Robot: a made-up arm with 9 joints. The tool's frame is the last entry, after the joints.
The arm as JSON. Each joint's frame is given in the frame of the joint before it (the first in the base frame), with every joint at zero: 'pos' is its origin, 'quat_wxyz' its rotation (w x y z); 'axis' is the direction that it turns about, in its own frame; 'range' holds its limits. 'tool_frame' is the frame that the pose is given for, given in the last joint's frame.
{
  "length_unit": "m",
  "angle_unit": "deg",
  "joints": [
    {
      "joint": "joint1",
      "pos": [
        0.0,
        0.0,
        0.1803
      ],
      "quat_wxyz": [
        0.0,
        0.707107,
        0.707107,
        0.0
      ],
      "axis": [
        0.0,
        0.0,
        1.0
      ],
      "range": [
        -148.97,
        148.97
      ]
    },
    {
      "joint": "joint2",
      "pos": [
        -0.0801,
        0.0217,
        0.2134
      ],
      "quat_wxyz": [
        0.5,
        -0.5,
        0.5,
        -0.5
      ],
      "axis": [
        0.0,
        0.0,
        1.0
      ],
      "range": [
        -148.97,
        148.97
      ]
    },
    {
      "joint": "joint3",
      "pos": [
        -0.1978,
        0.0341,
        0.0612
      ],
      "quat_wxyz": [
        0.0,
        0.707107,
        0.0,
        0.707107
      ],
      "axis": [
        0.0,
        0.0,
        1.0
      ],
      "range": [
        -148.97,
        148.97
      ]
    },
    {
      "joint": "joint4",
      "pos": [
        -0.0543,
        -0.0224,
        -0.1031
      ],
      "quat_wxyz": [
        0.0,
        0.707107,
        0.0,
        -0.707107
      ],
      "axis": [
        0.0,
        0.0,
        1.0
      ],
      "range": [
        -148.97,
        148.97
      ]
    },
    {
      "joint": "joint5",
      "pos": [
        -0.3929,
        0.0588,
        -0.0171
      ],
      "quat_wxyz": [
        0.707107,
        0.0,
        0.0,
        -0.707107
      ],
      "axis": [
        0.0,
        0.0,
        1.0
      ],
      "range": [
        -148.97,
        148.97
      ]
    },
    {
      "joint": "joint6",
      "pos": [
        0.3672,
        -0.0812,
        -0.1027
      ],
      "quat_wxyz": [
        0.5,
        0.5,
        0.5,
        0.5
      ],
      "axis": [
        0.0,
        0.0,
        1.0
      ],
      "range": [
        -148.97,
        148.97
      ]
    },
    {
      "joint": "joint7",
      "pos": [
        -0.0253,
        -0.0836,
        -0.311
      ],
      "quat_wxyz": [
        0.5,
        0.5,
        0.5,
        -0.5
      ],
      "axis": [
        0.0,
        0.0,
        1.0
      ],
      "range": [
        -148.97,
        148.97
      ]
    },
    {
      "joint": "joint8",
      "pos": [
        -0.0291,
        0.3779,
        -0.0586
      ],
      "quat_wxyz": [
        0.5,
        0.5,
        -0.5,
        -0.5
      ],
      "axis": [
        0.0,
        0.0,
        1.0
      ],
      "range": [
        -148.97,
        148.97
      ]
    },
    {
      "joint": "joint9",
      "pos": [
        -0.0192,
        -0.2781,
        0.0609
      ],
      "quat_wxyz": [
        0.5,
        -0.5,
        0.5,
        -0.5
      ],
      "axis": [
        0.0,
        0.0,
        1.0
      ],
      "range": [
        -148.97,
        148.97
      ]
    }
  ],
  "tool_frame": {
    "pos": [
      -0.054,
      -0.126,
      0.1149
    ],
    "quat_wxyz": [
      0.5,
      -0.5,
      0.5,
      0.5
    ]
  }
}
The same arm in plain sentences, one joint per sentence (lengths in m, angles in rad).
The arm has nine revolute joints in a row. What follows holds with every joint at zero, and every direction is one of the base frame's.
Joint 1 sits 0.1803 m along +z from the base frame's origin and turns about -z, from -2.6 to 2.6 rad.
Joint 2 sits 0.0217 m along +x and 0.0801 m along -y and 0.2134 m along -z from joint 1 and turns about +y, from -2.6 to 2.6 rad.
Joint 3 sits 0.1978 m along +x and 0.0612 m along +y and 0.0341 m along +z from joint 2 and turns about -x, from -2.6 to 2.6 rad.
Joint 4 sits 0.1031 m along +x and 0.0543 m along -y and 0.0224 m along +z from joint 3 and turns about -y, from -2.6 to 2.6 rad.
Joint 5 sits 0.3929 m along -x and 0.0171 m along +y and 0.0588 m along +z from joint 4 and turns about -y, from -2.6 to 2.6 rad.
Joint 6 sits 0.0812 m along -x and 0.1027 m along +y and 0.3672 m along -z from joint 5 and turns about -z, from -2.6 to 2.6 rad.
Joint 7 sits 0.0253 m along -x and 0.0836 m along +y and 0.311 m along +z from joint 6 and turns about +y, from -2.6 to 2.6 rad.
Joint 8 sits 0.3779 m along +x and 0.0586 m along -y and 0.0291 m along -z from joint 7 and turns about -z, from -2.6 to 2.6 rad.
Joint 9 sits 0.0192 m along +x and 0.2781 m along -y and 0.0609 m along -z from joint 8 and turns about -x, from -2.6 to 2.6 rad.
The tool frame, which is the frame that the pose is given for, sits 0.1149 m along -x and 0.054 m along +y and 0.126 m along -z from joint 9; its axes are parallel to the base frame's.

